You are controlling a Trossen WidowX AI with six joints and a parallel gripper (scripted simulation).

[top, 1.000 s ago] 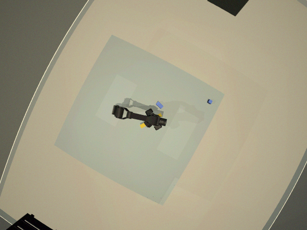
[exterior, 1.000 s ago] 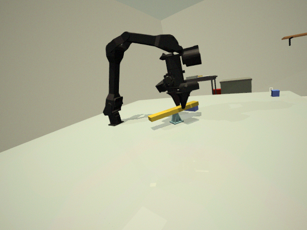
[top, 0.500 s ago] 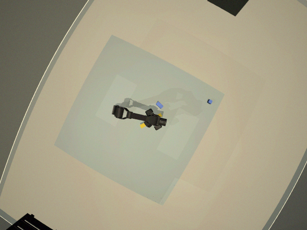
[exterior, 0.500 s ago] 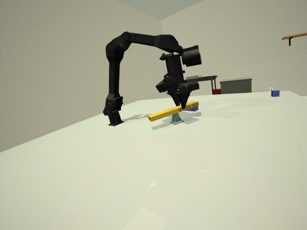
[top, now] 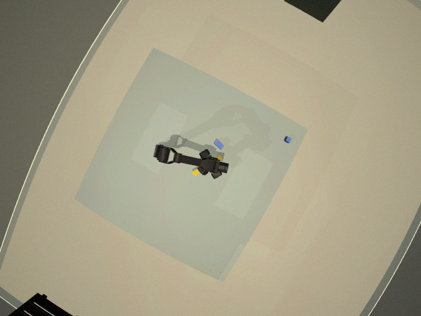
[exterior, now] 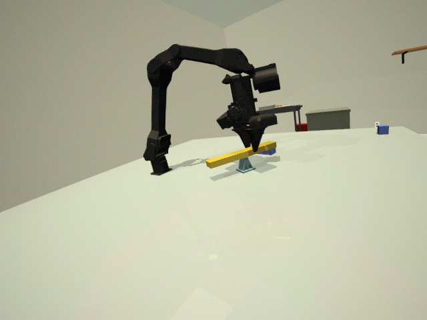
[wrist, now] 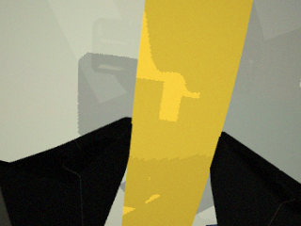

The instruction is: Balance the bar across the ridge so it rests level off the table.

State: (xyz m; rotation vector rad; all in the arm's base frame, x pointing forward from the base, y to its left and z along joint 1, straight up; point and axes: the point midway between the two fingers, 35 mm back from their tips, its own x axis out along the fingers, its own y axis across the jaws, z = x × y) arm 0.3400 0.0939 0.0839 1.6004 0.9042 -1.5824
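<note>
The yellow bar is 2 cm to the right of my gripper tip and 1 cm behind it. Also, from my gripper tip: small blue cube (41 cm to the left, 40 cm ahead, 3 cm below).
</note>
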